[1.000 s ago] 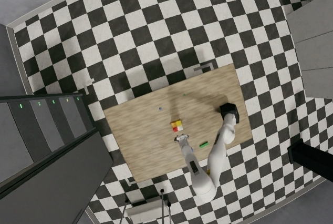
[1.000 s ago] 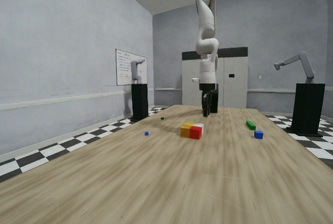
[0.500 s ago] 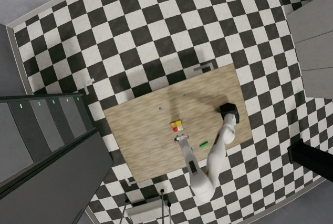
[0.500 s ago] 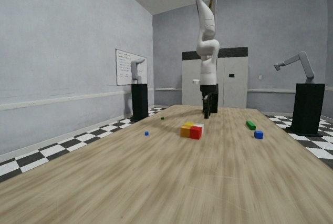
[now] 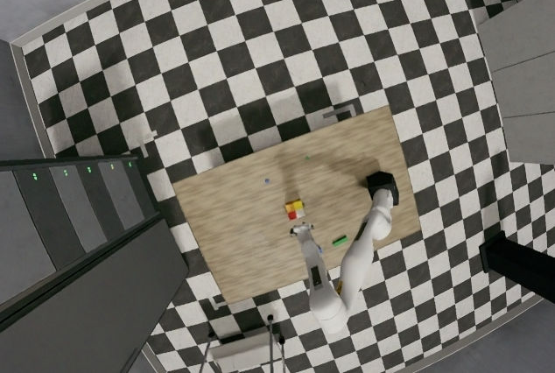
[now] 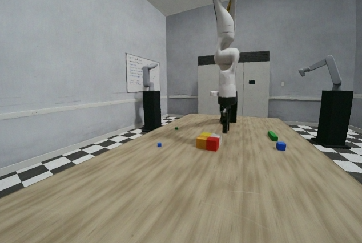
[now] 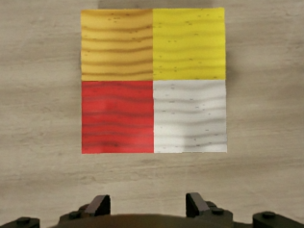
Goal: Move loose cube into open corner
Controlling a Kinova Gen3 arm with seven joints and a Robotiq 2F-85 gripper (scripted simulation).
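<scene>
The red cube is 7 cm below my hand, 6 cm to the right of it and 1 cm ahead of it. From my hand the other things lie so: green block: 26 cm to the left, 19 cm behind, 9 cm below.
</scene>
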